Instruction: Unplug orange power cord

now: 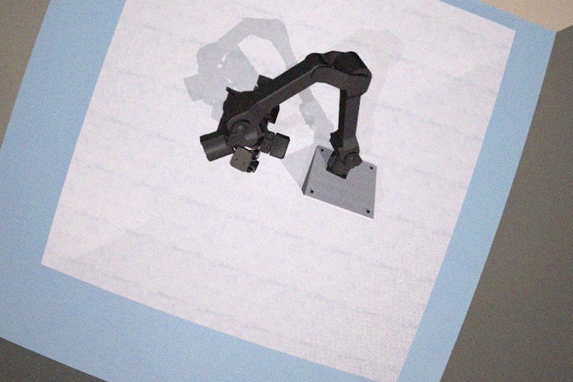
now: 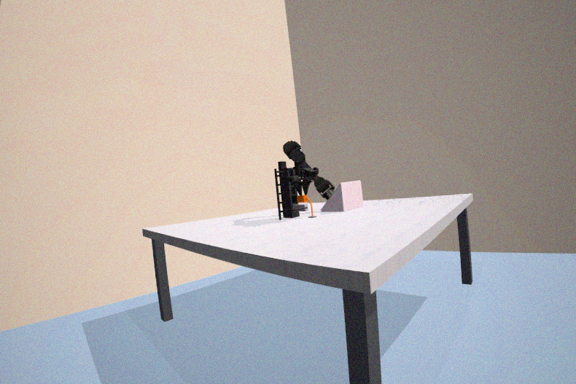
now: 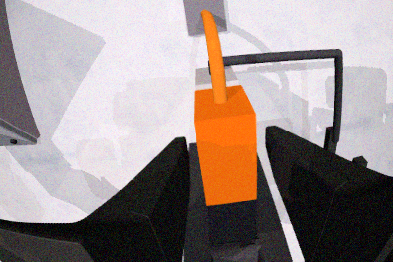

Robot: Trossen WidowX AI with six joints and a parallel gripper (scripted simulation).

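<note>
My gripper tip is 10 mm short of the orange plug, 30 mm to the left of it and 10 mm above it.
</note>
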